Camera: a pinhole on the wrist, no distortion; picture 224 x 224 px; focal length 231.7 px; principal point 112.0 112.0 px. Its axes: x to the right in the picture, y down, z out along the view. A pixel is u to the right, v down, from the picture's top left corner.
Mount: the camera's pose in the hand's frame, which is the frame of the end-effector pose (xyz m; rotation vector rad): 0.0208 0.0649 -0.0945 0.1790 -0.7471 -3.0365
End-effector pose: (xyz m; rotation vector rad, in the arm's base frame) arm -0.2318 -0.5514 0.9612 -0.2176 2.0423 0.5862
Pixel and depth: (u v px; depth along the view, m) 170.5 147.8 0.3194
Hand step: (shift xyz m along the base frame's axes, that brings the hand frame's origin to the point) 0.1402 0.2341 0.0502
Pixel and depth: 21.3 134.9 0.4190
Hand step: 0.0805 0.3610 -0.1738
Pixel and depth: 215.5 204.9 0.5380
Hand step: 0.4496 0.2966 0.0864
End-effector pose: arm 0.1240 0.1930 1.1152 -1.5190 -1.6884 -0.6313
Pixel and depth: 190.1 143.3 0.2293
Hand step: 0.1134 0.0628 -0.1502
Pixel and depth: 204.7 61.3 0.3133
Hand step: 0.2310 0.0684 -0.2238
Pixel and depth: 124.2 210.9 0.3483
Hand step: 0.0323 0.2103 -0.2067
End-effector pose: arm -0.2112 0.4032 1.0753 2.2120 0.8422 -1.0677
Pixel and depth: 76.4 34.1 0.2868
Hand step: 0.1663 -0.2588 -0.0363
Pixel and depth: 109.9 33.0 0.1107
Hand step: 0.1204 -0.0857 0.0287
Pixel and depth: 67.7 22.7 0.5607
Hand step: 0.2607 -0.5362 -0.1226
